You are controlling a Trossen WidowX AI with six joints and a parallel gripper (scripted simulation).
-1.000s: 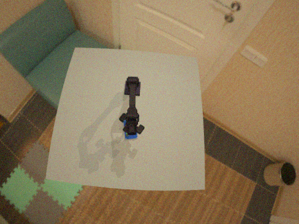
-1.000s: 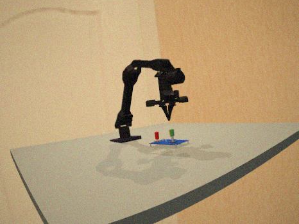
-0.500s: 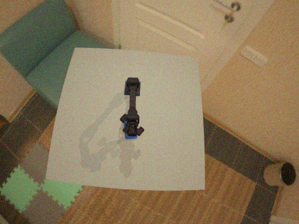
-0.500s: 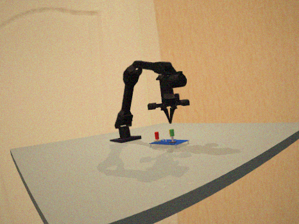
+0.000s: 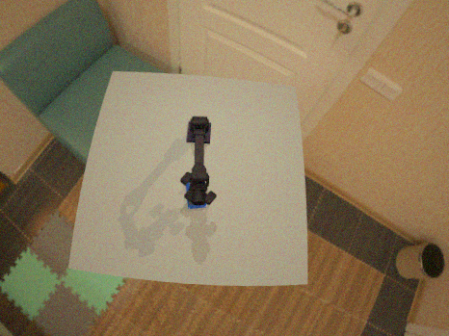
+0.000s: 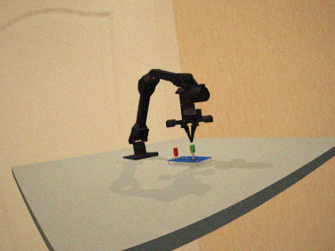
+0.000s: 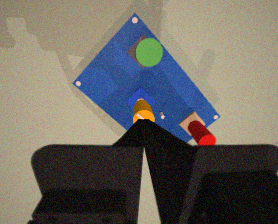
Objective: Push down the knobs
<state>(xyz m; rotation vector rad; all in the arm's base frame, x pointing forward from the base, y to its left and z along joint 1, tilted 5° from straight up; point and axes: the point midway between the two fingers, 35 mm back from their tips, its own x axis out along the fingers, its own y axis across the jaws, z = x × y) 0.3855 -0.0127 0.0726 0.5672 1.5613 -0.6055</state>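
Now: the orange knob 20 mm below my gripper tip. Also, from my gripper tip: red knob: 70 mm behind, 30 mm to the right, 40 mm below.
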